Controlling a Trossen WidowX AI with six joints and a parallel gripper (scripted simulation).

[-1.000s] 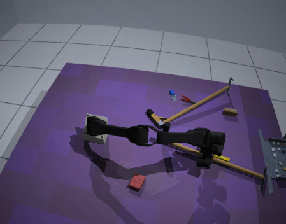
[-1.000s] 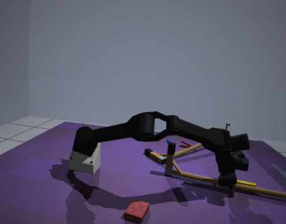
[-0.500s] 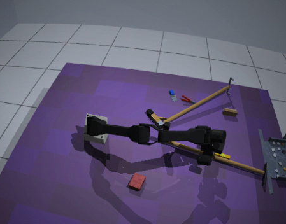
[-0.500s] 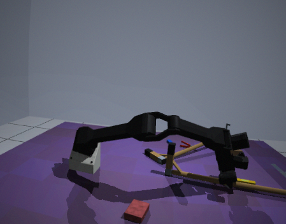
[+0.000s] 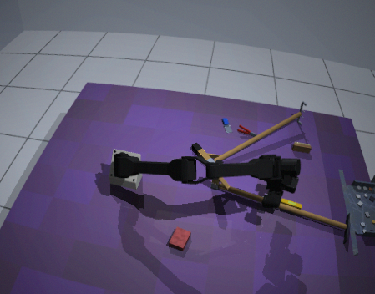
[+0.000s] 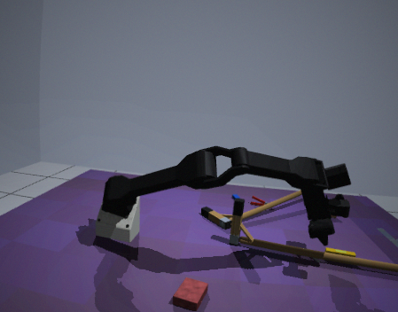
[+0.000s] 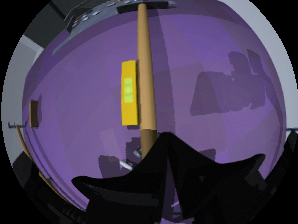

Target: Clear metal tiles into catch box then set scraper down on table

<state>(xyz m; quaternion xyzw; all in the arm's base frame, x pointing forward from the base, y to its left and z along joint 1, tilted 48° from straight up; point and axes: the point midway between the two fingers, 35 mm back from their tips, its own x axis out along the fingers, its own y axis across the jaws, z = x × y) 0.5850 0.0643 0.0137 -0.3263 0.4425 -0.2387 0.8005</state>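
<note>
Now: the long scraper 2 cm to the left of my gripper tip and 2 cm ahead of it. From my gripper tip the other things lie so: red block (32 cm behind, 24 cm to the right, 5 cm below); then yellow block (6 cm ahead, 4 cm to the left, 4 cm below); then brown block (40 cm to the left, 8 cm ahead, 5 cm below).
</note>
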